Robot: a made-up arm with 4 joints.
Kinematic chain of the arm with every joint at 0, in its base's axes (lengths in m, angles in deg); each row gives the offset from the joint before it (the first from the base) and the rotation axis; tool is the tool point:
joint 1: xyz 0 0 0.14 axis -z
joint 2: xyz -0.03 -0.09 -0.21 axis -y
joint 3: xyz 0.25 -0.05 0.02 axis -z
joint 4: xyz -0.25 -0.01 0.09 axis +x
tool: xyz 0.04 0 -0.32
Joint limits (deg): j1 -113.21..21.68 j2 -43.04..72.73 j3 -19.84..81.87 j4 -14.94..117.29
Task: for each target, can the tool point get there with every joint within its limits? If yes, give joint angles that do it. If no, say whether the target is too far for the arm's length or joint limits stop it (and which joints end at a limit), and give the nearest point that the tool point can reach.
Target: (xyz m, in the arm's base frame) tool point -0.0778 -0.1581 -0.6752
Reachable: no: joint limits stop it (at a limit: joint 1, joint 2, joint 3) | nearest point -0.0873 0.0078 -0.4117 | short by 0.312 m
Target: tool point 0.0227 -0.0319 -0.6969
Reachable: no: joint limits stop it (at a limit: joint 1, joint 2, joint 3) | nearest point 0.1250 0.0427 -0.4371 | short by 0.289 m
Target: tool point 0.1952 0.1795 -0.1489
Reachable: yes | joints -25.28 27.21 62.49 14.61
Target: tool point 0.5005 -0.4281 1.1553
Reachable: no: too far | nearest point 0.2541 0.0138 0.4196 | short by 0.893 m
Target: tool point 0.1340 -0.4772 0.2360
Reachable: no: joint limits stop it (at a limit: joint 1, joint 3, joint 4) | nearest point 0.0542 -0.2451 0.0737 | short by 0.294 m
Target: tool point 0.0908 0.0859 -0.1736
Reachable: yes | joints -9.83 26.00 10.49 35.06
